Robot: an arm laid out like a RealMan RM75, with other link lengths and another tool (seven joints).
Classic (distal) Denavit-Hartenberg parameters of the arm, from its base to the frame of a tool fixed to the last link. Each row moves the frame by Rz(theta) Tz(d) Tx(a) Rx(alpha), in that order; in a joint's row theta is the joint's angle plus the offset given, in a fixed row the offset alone. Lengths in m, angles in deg.
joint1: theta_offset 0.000  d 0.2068  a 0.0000  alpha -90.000
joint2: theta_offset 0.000  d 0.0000  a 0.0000  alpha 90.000
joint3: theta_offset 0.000  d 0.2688  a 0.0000  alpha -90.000
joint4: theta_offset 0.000  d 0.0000  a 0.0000  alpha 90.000
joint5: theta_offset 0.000  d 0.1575  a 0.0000  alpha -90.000
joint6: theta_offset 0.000  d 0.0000  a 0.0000  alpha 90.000
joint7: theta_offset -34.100  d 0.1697  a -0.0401  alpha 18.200
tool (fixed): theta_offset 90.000  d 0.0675  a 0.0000  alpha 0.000
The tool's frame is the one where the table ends.
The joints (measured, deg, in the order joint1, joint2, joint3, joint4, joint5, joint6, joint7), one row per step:
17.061 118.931 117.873 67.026 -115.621 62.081 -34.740
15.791 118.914 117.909 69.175 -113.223 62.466 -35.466
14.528 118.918 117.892 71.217 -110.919 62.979 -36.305
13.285 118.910 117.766 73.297 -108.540 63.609 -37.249
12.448 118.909 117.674 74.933 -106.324 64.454 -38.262
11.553 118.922 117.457 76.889 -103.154 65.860 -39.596
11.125 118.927 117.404 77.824 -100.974 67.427 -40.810
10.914 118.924 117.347 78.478 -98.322 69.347 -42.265
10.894 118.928 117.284 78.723 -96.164 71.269 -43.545
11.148 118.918 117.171 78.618 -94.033 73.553 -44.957
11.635 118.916 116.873 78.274 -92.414 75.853 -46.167
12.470 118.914 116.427 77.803 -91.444 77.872 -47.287
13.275 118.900 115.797 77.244 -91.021 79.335 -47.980
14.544 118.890 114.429 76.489 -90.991 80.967 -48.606
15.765 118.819 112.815 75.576 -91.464 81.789 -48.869
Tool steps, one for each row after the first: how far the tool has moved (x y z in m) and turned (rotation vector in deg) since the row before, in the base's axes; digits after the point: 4 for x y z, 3 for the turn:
-0.0076 -0.0020 0.0091 1.526 1.150 1.486
-0.0076 -0.0031 0.0079 1.266 1.004 1.584
-0.0088 -0.0038 0.0074 1.108 0.926 1.864
-0.0098 -0.0036 0.0053 0.667 0.893 2.034
-0.0151 -0.0056 0.0056 0.499 1.471 3.023
-0.0109 -0.0053 0.0017 -0.248 1.008 2.394
-0.0133 -0.0060 0.0013 -0.487 1.389 2.913
-0.0113 -0.0059 -0.0003 -0.782 1.193 2.596
-0.0123 -0.0067 -0.0017 -1.197 1.215 2.944
-0.0115 -0.0068 -0.0038 -1.594 0.943 2.858
-0.0109 -0.0058 -0.0052 -1.662 0.419 2.824
-0.0079 -0.0045 -0.0060 -1.662 0.117 2.077
-0.0102 -0.0062 -0.0108 -2.628 -0.310 2.690
-0.0064 -0.0044 -0.0115 -2.470 -0.747 1.804

